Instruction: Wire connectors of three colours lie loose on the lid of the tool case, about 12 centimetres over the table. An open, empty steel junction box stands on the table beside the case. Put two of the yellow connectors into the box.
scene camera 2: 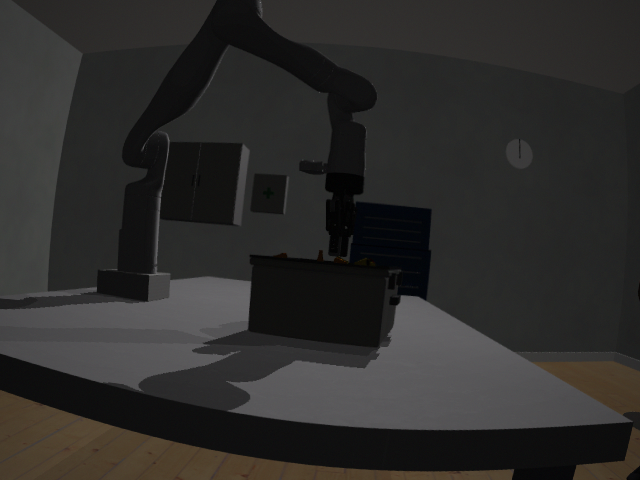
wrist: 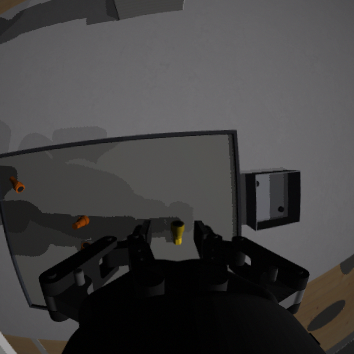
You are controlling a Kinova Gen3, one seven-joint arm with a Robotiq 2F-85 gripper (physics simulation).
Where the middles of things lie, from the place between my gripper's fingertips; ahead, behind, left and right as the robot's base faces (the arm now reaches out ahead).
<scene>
The tool case (scene camera 2: pixel 349 304) lies 1 cm behind my hand, 7 cm to the right of it and 7 cm below it. The rest, counted from my hand: steel junction box (wrist: pixel 273 198) 8 cm ahead, 18 cm to the left, 12 cm below.
</scene>
